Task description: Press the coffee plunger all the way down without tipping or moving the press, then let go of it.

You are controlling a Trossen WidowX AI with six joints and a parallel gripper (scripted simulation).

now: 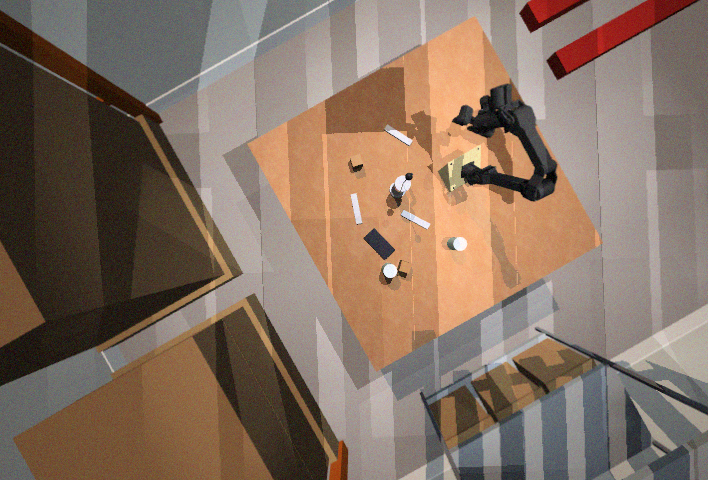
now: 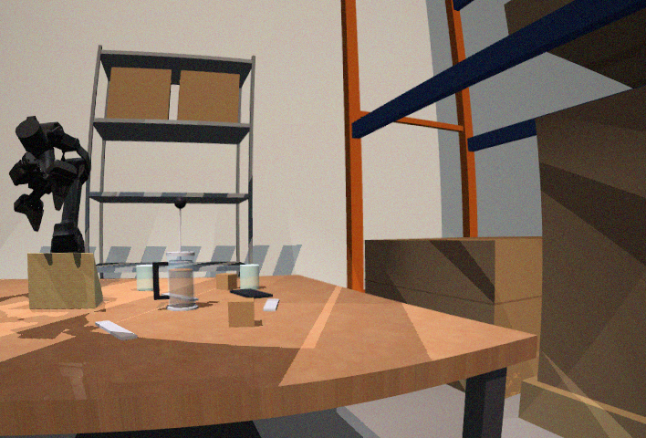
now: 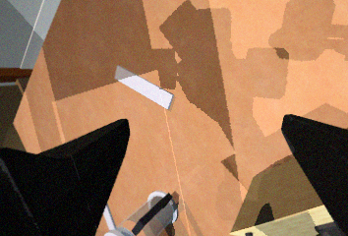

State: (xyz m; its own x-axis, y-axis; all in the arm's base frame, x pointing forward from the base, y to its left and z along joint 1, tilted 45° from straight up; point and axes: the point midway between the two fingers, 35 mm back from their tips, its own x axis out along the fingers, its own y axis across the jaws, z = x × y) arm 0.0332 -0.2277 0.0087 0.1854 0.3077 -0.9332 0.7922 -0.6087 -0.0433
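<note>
The coffee press lies 280 mm ahead of my gripper tip, 110 mm to the left of it and 80 mm below it. Also, from my gripper tip: black flat slab (480 mm ahead, 330 mm to the left, 210 mm below).
</note>
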